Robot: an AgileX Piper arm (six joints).
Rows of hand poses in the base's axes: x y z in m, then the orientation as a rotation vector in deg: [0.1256, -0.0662, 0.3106, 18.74, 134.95, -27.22]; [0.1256, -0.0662, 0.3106, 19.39, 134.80, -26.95]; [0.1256, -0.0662, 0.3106, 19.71, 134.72, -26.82]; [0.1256, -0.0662, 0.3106, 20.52, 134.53, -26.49]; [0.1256, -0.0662, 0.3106, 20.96, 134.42, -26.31]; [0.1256, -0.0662, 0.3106, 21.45, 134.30, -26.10]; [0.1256, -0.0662, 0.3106, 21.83, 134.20, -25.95]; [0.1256, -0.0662, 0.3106, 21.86, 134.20, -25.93]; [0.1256, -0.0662, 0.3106, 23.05, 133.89, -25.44]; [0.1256, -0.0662, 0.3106, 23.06, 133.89, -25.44]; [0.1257, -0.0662, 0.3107, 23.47, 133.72, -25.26]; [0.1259, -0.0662, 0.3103, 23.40, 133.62, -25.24]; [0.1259, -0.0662, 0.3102, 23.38, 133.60, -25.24]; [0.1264, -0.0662, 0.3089, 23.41, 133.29, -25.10]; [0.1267, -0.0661, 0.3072, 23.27, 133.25, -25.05]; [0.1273, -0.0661, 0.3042, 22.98, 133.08, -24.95]
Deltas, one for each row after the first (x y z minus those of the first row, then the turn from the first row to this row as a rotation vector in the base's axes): [0.0000, 0.0000, 0.0000, 0.33, -0.24, -0.38]; [0.0000, 0.0000, 0.0000, 0.50, -0.36, -0.57]; [0.0000, 0.0000, 0.0000, 0.91, -0.65, -1.05]; [0.0000, 0.0000, 0.0000, 1.13, -0.81, -1.31]; [0.0000, 0.0000, 0.0000, 1.39, -0.99, -1.60]; [0.0000, 0.0000, 0.0000, 1.58, -1.13, -1.83]; [0.0000, 0.0000, 0.0000, 1.60, -1.14, -1.85]; [0.0000, 0.0000, 0.0000, 2.20, -1.58, -2.55]; [0.0000, 0.0000, 0.0000, 2.21, -1.58, -2.56]; [0.0001, 0.0000, 0.0001, 2.41, -1.80, -2.80]; [0.0003, 0.0000, -0.0003, 2.38, -1.89, -2.74]; [0.0003, 0.0000, -0.0004, 2.37, -1.91, -2.73]; [0.0008, 0.0000, -0.0017, 2.41, -2.24, -2.70]; [0.0011, 0.0001, -0.0034, 2.39, -2.29, -2.58]; [0.0017, 0.0001, -0.0064, 2.34, -2.47, -2.33]
